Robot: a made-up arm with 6 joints. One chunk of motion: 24 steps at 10 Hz.
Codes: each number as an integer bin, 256 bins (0 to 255) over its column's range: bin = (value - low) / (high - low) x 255, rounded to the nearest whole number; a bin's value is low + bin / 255 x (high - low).
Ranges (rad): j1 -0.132..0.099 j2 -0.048..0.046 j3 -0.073..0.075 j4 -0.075..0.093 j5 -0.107..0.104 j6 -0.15..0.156
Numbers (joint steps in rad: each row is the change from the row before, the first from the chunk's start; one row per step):
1: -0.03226 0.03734 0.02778 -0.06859 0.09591 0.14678
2: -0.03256 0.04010 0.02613 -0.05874 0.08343 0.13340
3: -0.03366 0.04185 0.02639 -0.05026 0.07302 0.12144
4: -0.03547 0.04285 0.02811 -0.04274 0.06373 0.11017
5: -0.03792 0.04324 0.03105 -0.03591 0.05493 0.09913
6: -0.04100 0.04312 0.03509 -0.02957 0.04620 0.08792
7: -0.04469 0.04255 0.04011 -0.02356 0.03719 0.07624
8: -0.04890 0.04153 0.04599 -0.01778 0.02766 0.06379
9: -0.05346 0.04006 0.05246 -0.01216 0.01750 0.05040
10: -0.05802 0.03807 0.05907 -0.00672 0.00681 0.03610
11: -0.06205 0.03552 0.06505 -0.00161 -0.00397 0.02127
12: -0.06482 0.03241 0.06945 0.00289 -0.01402 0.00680
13: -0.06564 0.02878 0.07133 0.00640 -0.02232 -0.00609
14: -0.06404 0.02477 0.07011 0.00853 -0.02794 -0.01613
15: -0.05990 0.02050 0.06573 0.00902 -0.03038 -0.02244
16: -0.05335 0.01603 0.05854 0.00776 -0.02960 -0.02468
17: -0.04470 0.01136 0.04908 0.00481 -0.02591 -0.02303
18: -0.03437 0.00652 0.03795 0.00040 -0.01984 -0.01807
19: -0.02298 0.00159 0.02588 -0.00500 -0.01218 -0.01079
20: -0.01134 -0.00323 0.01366 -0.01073 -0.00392 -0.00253
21: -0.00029 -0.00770 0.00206 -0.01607 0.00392 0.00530
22: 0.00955 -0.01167 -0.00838 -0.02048 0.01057 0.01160
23: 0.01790 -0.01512 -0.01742 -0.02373 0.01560 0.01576
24: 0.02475 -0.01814 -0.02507 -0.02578 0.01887 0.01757
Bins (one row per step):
1: 110 232 174 10 245 247
2: 110 239 171 25 230 236
3: 109 244 171 38 218 226
4: 107 246 174 49 206 217
5: 104 248 179 59 196 208
6: 100 247 186 69 185 198
7: 96 246 195 78 174 189
8: 92 243 205 87 163 178
9: 87 239 216 95 150 167
10: 82 233 228 104 138 155
11: 77 227 238 111 125 143
12: 74 218 245 118 112 131
13: 73 208 249 124 102 120
14: 75 197 247 127 96 112
15: 80 186 239 128 93 106
16: 87 174 227 126 94 104
17: 96 161 210 121 98 106
18: 108 148 191 114 105 110
19: 120 135 170 106 115 116
20: 133 121 149 98 125 123
21: 145 109 129 89 134 129
22: 156 99 111 83 142 135
23: 165 89 96 78 148 138
24: 173 81 83 75 152 140

